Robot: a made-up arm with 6 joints.
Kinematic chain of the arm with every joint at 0, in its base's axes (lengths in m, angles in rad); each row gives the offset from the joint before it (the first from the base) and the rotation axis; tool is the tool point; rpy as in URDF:
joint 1: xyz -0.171 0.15 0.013 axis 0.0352 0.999 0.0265
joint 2: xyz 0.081 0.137 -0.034 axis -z
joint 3: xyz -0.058 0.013 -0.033 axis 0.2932 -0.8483 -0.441
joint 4: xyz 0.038 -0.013 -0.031 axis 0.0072 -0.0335 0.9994
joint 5: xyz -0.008 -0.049 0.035 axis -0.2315 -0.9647 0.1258
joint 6: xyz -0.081 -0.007 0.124 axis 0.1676 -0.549 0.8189
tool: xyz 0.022 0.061 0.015 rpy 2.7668 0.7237 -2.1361
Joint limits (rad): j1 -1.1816..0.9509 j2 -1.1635..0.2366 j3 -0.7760..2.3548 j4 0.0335..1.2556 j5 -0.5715..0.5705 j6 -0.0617..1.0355
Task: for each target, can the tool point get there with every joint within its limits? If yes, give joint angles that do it. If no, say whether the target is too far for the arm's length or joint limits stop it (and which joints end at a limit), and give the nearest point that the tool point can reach.
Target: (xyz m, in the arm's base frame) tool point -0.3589 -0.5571 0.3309
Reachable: no: too far | nearest point -0.1558 0.0539 0.0930 | short by 0.686 m
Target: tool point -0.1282 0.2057 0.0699
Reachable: yes | joints 0.1929 -0.6215 -0.2634 0.4885 0.2840 0.0393
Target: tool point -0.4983 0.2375 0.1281
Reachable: no: joint limits stop it (at a limit: joint 1, joint 4, joint 5, joint 6) | nearest point -0.3904 0.2547 0.0623 | short by 0.128 m
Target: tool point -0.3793 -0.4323 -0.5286
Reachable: no: too far | nearest point -0.2397 0.0800 -0.1744 | short by 0.638 m
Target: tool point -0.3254 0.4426 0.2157
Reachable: no: joint limits stop it (at a limit: joint 1, joint 2, joint 4, joint 6) | nearest point -0.3056 0.3556 0.1157 | short by 0.134 m
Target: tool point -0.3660 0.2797 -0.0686
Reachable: yes | joints 0.6871 -0.2708 2.0510 0.7698 0.0946 0.4703
